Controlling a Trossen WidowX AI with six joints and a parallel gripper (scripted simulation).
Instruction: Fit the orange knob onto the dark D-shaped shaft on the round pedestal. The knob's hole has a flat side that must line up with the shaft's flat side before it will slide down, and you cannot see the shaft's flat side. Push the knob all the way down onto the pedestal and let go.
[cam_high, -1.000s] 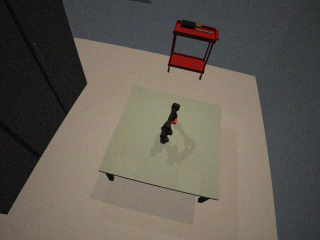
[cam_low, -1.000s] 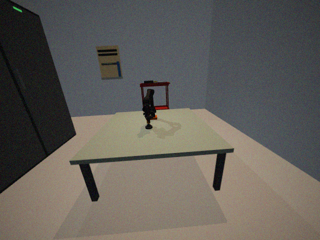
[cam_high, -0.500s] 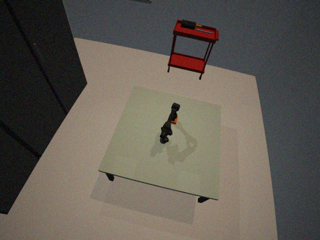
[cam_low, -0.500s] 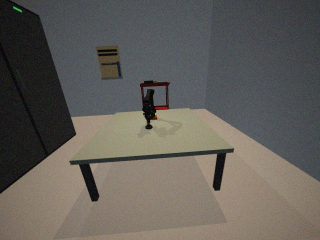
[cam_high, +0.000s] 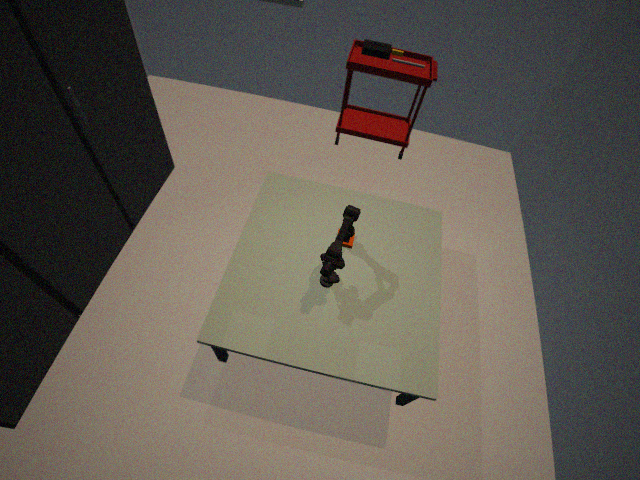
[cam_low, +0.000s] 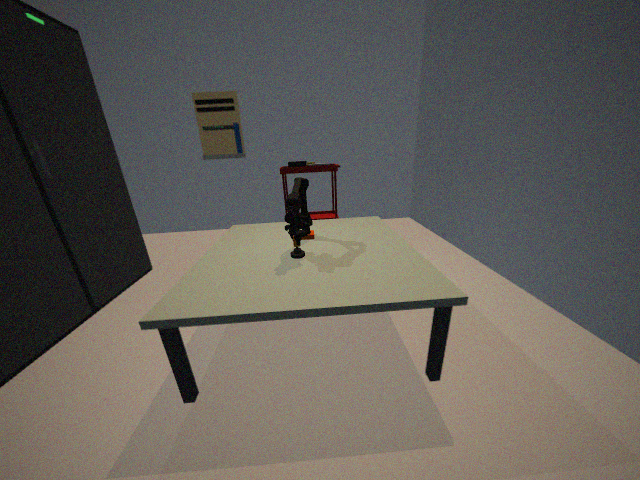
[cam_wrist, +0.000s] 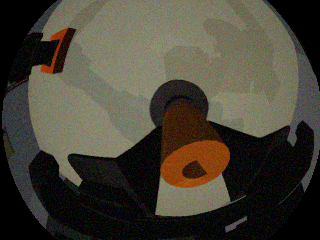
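My gripper tip is 2 cm below the orange knob. The rest, counted from my gripper tip: round pedestal: 4 cm below.
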